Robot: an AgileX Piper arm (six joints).
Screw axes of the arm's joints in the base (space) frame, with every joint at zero. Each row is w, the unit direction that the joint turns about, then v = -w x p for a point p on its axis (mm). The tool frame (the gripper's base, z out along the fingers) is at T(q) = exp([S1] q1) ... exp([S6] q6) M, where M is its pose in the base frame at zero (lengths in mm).
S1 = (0, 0, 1, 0.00, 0.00, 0.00)
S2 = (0, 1, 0, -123.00, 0.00, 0.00)
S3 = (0, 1, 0, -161.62, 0.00, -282.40)
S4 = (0.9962, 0, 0.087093, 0.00, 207.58, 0.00)
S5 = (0, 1, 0, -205.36, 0.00, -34.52)
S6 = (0.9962, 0, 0.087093, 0.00, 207.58, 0.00)
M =
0.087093 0 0.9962 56.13
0 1 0 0.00
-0.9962 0 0.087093 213.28
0 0 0 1
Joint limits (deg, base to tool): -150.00..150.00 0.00..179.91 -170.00..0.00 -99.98..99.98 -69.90..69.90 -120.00..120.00
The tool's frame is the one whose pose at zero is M.
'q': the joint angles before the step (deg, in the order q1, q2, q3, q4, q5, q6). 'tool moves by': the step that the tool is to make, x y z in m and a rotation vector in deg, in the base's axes. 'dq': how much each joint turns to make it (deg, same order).
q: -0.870, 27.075, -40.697, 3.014, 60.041, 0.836
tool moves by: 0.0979, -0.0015, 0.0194, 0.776, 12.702, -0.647
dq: -0.004, 26.236, -13.410, 0.003, -0.152, 0.859
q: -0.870, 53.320, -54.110, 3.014, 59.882, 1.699
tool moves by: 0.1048, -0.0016, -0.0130, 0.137, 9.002, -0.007
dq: -0.001, 23.844, -14.691, 0.001, -0.150, -0.002
